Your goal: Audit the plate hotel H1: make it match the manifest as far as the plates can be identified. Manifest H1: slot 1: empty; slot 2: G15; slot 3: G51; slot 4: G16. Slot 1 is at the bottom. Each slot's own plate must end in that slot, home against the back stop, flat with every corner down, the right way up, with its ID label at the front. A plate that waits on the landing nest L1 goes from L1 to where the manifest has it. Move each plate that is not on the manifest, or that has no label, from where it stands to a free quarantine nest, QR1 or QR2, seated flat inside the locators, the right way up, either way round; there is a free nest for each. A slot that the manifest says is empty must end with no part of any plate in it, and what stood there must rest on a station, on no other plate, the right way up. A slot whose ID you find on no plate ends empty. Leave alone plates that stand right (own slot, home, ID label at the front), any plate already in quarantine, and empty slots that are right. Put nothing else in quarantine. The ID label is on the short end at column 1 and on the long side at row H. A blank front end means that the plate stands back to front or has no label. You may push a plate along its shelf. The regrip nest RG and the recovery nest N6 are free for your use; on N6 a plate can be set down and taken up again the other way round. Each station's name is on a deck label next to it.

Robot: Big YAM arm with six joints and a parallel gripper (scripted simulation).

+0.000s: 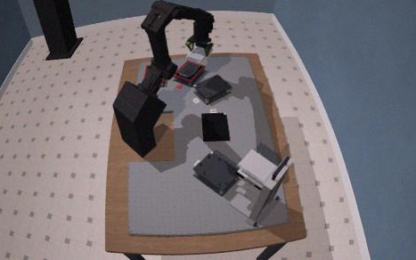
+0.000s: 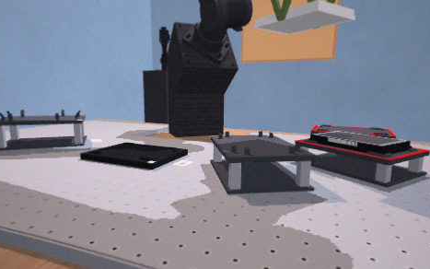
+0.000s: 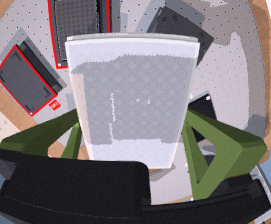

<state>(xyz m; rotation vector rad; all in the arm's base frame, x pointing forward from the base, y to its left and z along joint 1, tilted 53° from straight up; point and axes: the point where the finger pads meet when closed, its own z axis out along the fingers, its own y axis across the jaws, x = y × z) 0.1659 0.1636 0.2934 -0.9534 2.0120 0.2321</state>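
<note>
Right now the red-edged quarantine nest is 26 cm behind my hand, 21 cm below it and 6 cm to the left of it. From my hand the other things lie so: flat black pad (28 cm to the right, 24 cm below, 10 cm ahead); then h1 deck label (55 cm to the right, 28 cm ahead, 25 cm below); then dark plate (20 cm below, 9 cm to the left, 6 cm behind).
</note>
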